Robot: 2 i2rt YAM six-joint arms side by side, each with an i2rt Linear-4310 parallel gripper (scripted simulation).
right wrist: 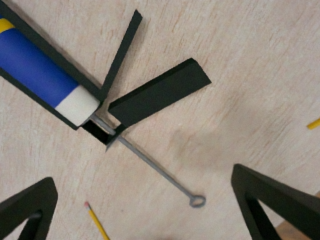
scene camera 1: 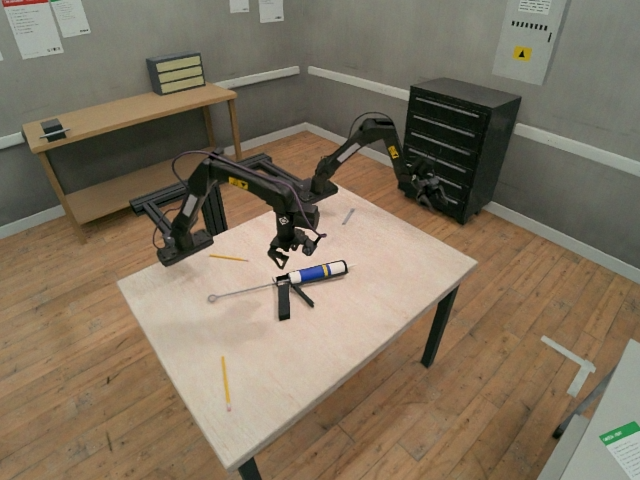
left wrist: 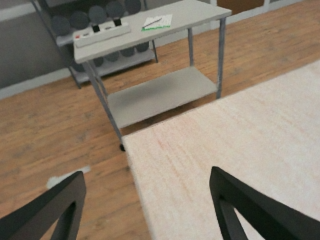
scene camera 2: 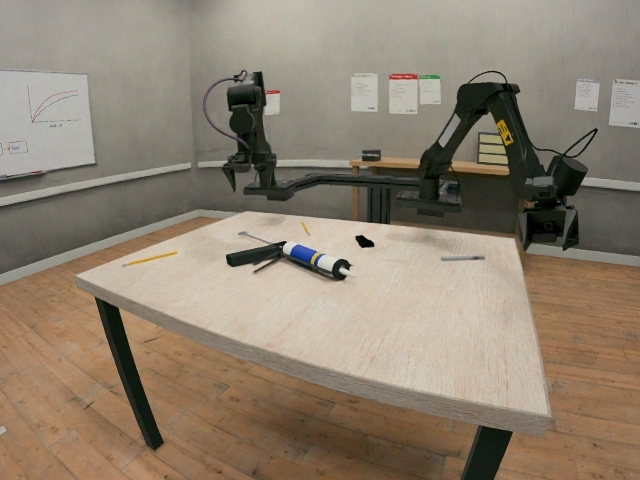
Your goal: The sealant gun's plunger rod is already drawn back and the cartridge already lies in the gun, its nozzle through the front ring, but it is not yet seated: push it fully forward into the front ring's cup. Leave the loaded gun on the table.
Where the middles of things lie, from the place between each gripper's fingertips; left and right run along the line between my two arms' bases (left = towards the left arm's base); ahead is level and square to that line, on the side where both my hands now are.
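Cartridge (scene camera 2: 322,260): 12 cm behind my left hand (scene camera 2: 542,248), 53 cm to the right, 15 cm below. Sealant gun (scene camera 2: 258,255), from my left hand: 70 cm to the right, 16 cm below, 15 cm behind.
Sealant gun: 20 cm below my right hand (scene camera 1: 287,259), 7 cm behind, 1 cm to the left. Cartridge, from my right hand: 18 cm to the left, 20 cm below, 4 cm behind.
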